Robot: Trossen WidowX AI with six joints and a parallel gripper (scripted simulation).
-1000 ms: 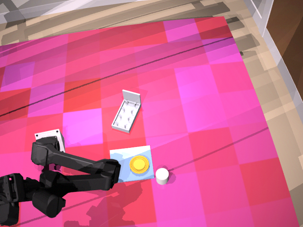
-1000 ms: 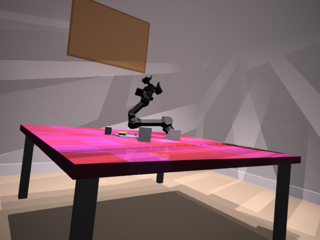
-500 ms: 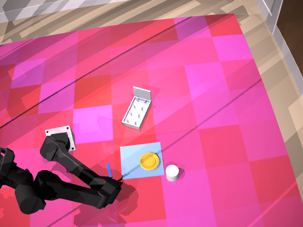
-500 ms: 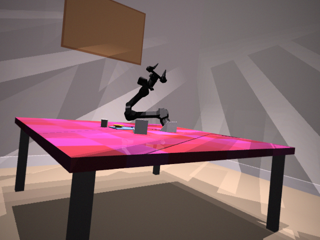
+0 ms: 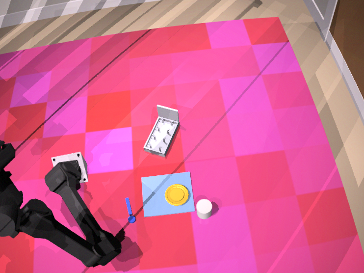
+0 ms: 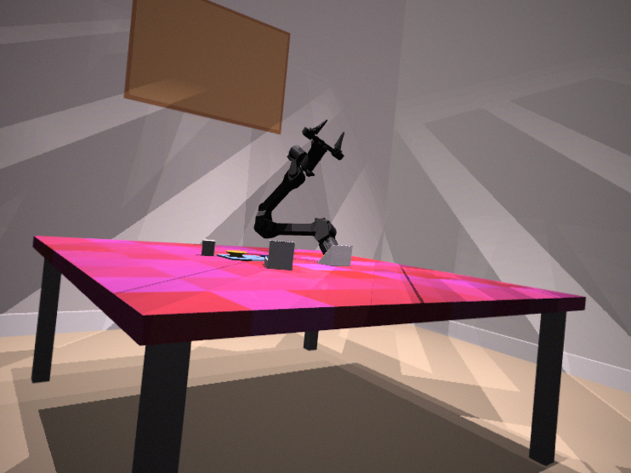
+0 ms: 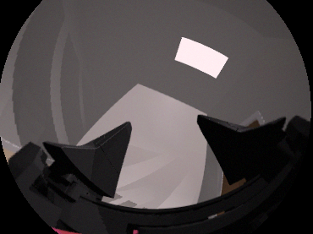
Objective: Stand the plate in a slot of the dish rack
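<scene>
Right now my gripper tip is 510 mm above the yellow plate, 400 mm short of it and 20 mm to the right of it. Also, from my gripper tip: blue spoon (530 mm below, 250 mm ahead, 10 mm to the right); then grey dish rack (510 mm below, 380 mm ahead, 240 mm to the left); then white cup (510 mm below, 470 mm ahead, 40 mm to the right).
</scene>
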